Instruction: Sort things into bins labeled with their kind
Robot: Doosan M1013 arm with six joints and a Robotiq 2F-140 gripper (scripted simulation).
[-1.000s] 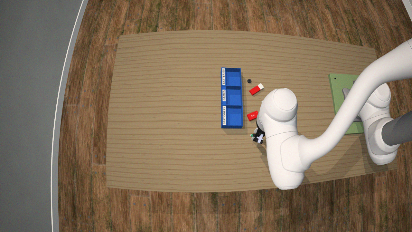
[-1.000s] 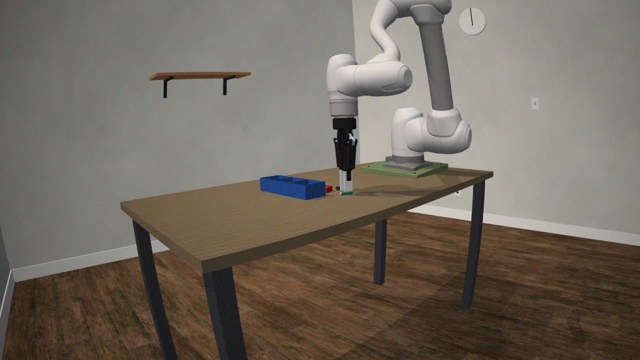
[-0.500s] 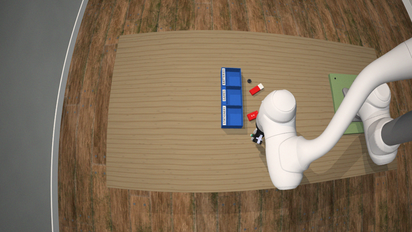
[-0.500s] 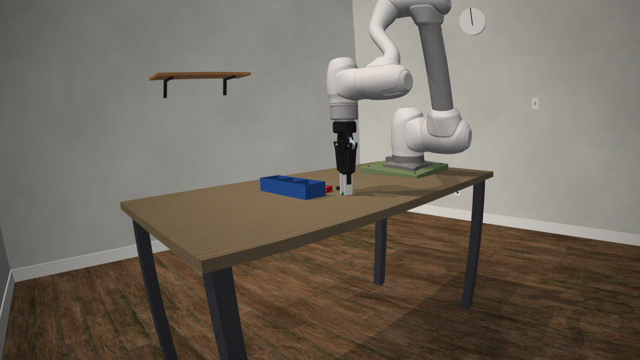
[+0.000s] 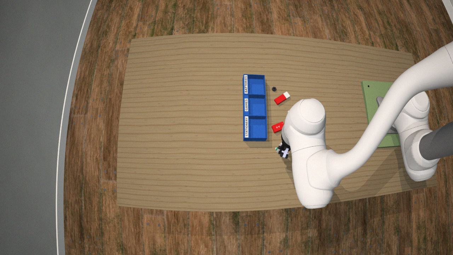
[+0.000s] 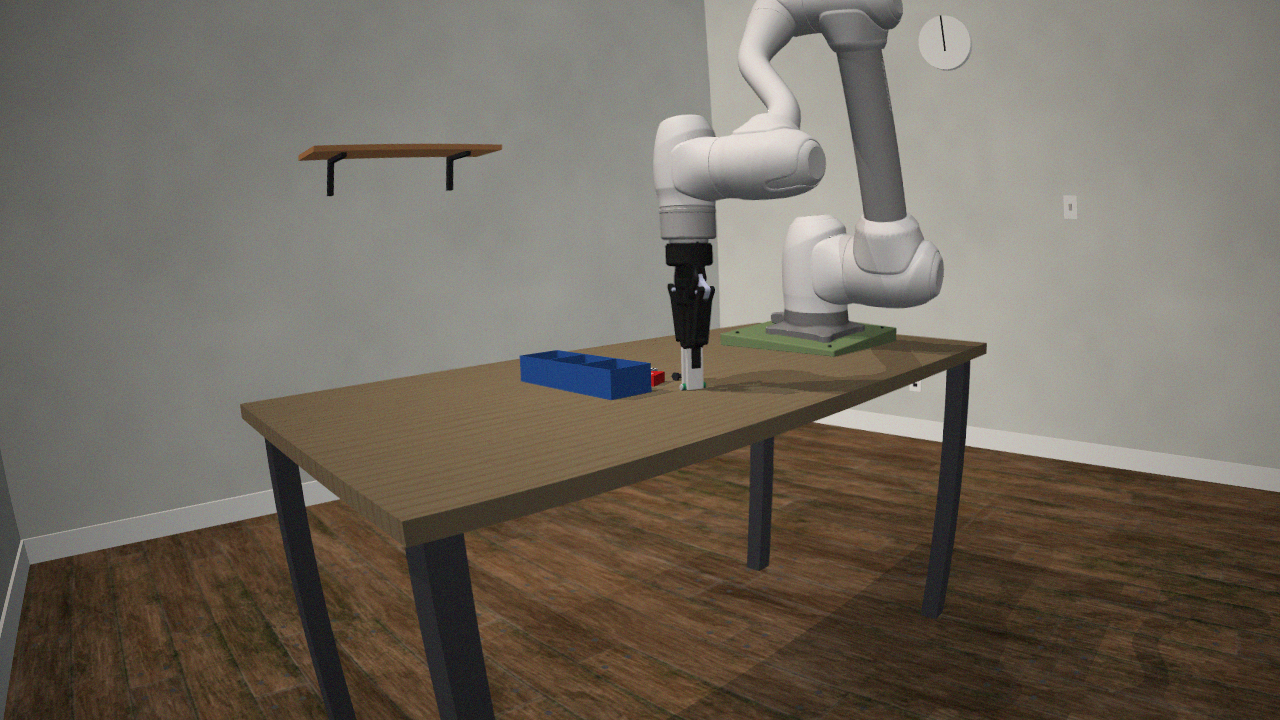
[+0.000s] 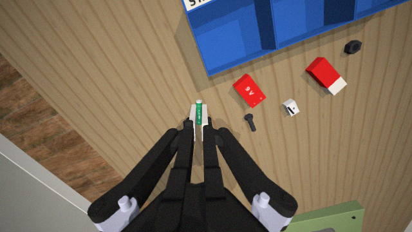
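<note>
My gripper is now 3 cm above the green battery. From my hand the other things lie so: red 9V battery 9 cm to the right, 3 cm below; black bolt 5 cm behind, 8 cm to the right, 3 cm below; white tile 5 cm behind, 15 cm to the right, 3 cm below.
</note>
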